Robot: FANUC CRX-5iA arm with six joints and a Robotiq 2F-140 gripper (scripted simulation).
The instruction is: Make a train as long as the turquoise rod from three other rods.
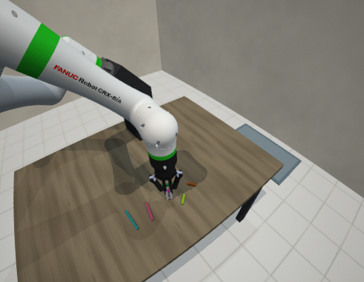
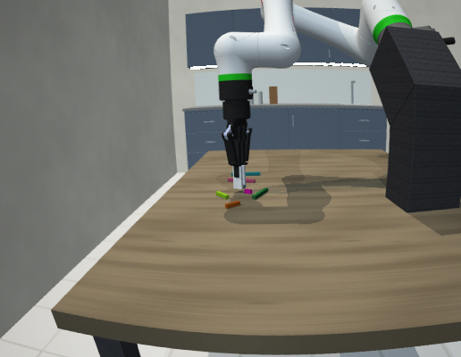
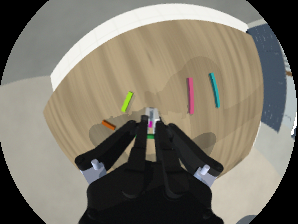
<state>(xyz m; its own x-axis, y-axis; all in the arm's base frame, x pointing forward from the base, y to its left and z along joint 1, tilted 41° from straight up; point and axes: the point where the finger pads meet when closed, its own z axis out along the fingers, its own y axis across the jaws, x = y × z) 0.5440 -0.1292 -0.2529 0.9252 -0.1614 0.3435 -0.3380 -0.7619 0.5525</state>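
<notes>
Now: hand 4 cm above the magenta rod, 3 cm past it and 1 cm to the right of it. Also, from my hand: green rod (6 cm behind, 4 cm below, 3 cm to the left); then lime rod (5 cm to the left, 4 cm below, 4 cm ahead); then grey rod (3 cm below).
</notes>
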